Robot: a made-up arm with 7 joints. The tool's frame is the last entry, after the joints.
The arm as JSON. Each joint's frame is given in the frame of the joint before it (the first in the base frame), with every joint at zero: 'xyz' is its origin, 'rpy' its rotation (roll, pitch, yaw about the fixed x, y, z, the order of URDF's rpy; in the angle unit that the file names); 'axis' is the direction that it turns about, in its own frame. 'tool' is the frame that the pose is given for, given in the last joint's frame.
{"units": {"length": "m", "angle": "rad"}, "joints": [
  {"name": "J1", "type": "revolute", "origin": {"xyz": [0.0, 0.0, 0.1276], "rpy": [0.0, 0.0, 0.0]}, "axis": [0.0, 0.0, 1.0]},
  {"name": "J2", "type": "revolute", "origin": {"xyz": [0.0, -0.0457, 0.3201], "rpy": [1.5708, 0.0, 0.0]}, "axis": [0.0, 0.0, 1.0]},
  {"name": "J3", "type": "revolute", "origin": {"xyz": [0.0, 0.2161, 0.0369], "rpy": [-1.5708, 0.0, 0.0]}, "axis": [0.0, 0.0, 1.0]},
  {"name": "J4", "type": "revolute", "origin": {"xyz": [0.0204, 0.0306, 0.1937], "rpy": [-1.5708, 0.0, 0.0]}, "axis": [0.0, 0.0, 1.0]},
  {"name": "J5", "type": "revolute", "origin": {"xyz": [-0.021, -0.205, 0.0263], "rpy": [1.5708, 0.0, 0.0]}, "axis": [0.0, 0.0, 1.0]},
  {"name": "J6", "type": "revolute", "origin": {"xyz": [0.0, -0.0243, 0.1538], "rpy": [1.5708, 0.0, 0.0]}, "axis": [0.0, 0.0, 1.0]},
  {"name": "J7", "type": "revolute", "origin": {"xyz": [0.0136, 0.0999, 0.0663], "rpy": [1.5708, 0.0, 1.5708]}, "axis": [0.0, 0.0, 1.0]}
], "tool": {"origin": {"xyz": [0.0, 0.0, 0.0], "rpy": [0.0, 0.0, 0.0]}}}
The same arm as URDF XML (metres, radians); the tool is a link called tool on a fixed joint. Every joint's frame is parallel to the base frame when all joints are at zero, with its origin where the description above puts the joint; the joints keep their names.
<robot name="arm">
<joint name="J1" type="continuous"><parent link="base"/><child link="link1"/><origin xyz="0 0 0.1276" rpy="0 0 0"/><axis xyz="0 0 1"/></joint>
<joint name="J2" type="continuous"><parent link="link1"/><child link="link2"/><origin xyz="0 -0.0457 0.3201" rpy="0 0 0"/><axis xyz="0 -1 0"/></joint>
<joint name="J3" type="continuous"><parent link="link2"/><child link="link3"/><origin xyz="0 -0.0369 0.2161" rpy="0 0 0"/><axis xyz="0 0 1"/></joint>
<joint name="J4" type="continuous"><parent link="link3"/><child link="link4"/><origin xyz="0.0204 0.0306 0.1937" rpy="0 0 0"/><axis xyz="0 1 0"/></joint>
<joint name="J5" type="continuous"><parent link="link4"/><child link="link5"/><origin xyz="-0.021 0.0263 0.205" rpy="0 0 0"/><axis xyz="0 0 1"/></joint>
<joint name="J6" type="continuous"><parent link="link5"/><child link="link6"/><origin xyz="0 -0.0243 0.1538" rpy="0 0 0"/><axis xyz="0 -1 0"/></joint>
<joint name="J7" type="continuous"><parent link="link6"/><child link="link7"/><origin xyz="0.0136 -0.0663 0.0999" rpy="0 0 0"/><axis xyz="1 0 0"/></joint>
<joint name="tool_joint" type="fixed"><parent link="link7"/><child link="tool"/><origin xyz="0 0 0" rpy="-3.1416 -1.5708 0"/></joint>
<link name="base"/>
<link name="link1"/>
<link name="link2"/>
<link name="link3"/>
<link name="link4"/>
<link name="link5"/>
<link name="link6"/>
<link name="link7"/>
<link name="tool"/>
</robot>

